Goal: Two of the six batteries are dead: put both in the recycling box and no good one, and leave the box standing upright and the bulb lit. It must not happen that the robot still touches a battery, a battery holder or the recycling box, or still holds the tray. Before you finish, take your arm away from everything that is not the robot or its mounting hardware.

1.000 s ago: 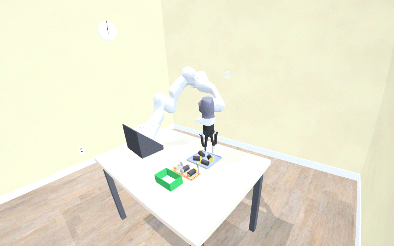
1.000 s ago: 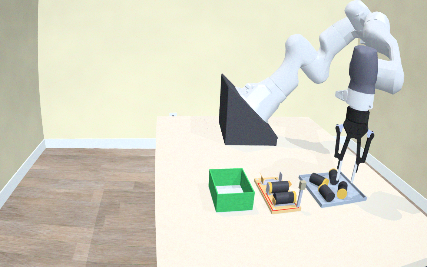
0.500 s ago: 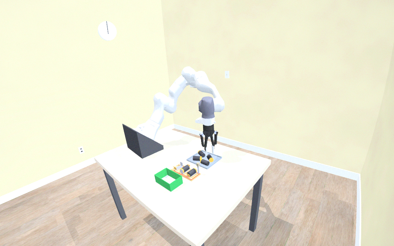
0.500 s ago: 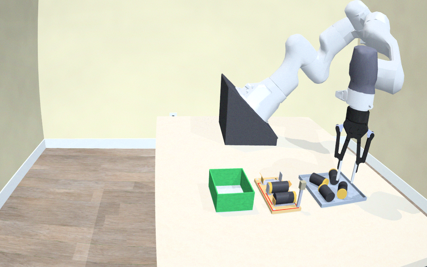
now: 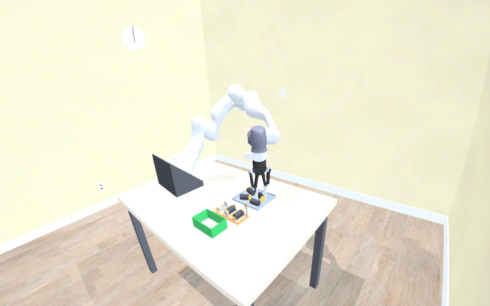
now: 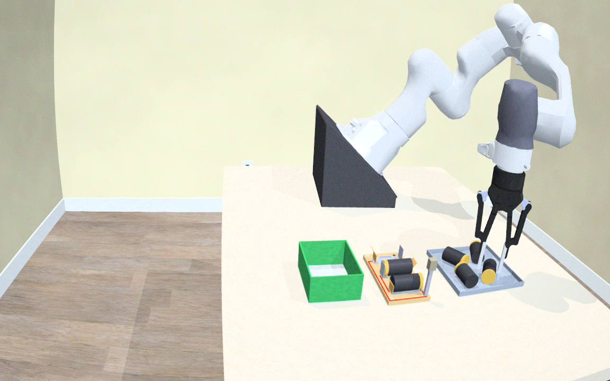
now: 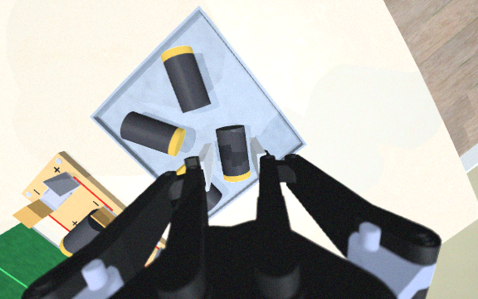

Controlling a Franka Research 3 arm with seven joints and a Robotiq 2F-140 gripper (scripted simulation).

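The grey tray is 40 mm behind my hand, 10 mm to the right of it and 50 mm below it. The rest, counted from my hand: green recycling box 70 mm behind, 360 mm to the right, 40 mm below.
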